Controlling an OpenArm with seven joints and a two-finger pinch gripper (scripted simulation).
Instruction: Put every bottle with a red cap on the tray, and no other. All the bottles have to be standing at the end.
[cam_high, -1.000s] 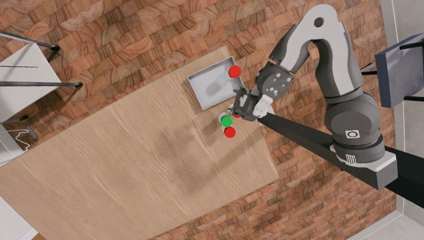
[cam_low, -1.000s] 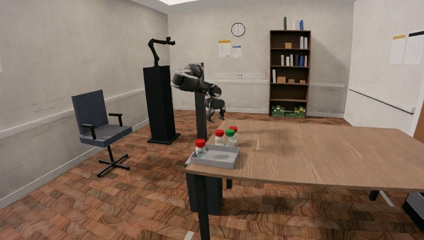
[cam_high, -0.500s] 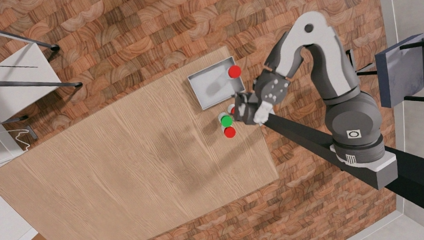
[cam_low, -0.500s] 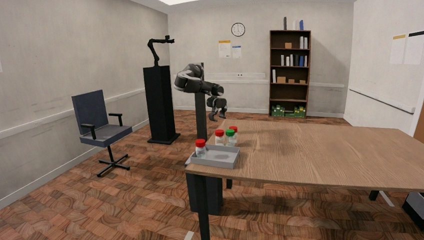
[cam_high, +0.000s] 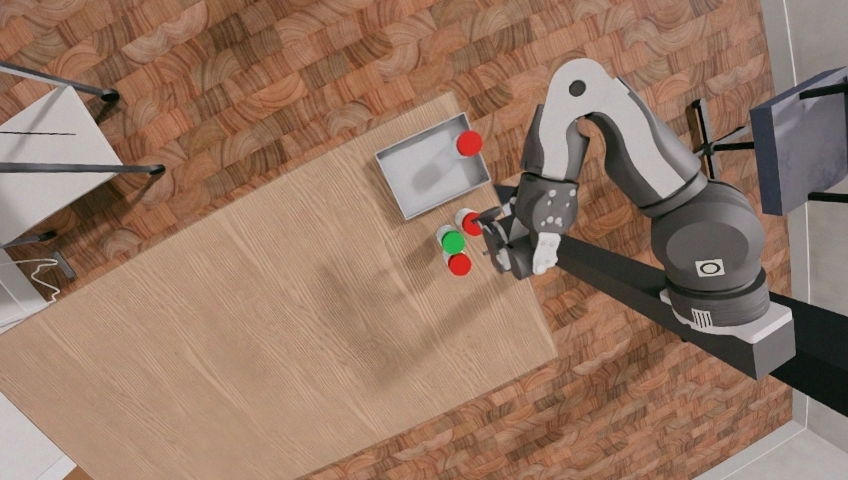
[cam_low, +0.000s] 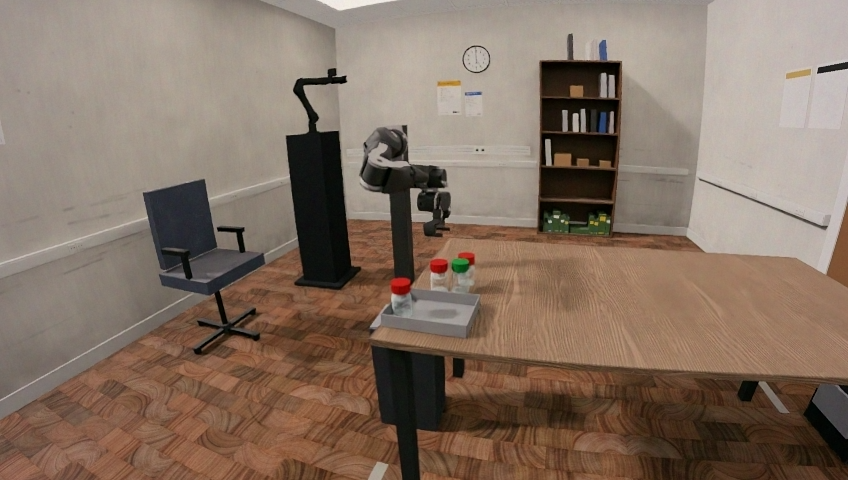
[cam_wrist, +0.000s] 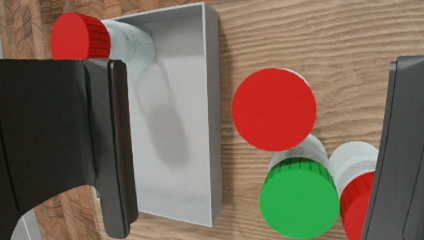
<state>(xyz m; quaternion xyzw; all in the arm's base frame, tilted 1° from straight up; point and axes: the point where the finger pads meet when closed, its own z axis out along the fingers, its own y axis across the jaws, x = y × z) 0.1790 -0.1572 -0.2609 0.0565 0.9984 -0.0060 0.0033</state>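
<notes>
My gripper is now 160 mm above the green-capped bottle, 70 mm short of it and 10 mm to the right of it. Also, from my hand: grey tray 190 mm below, 160 mm to the right, 10 mm ahead.
</notes>
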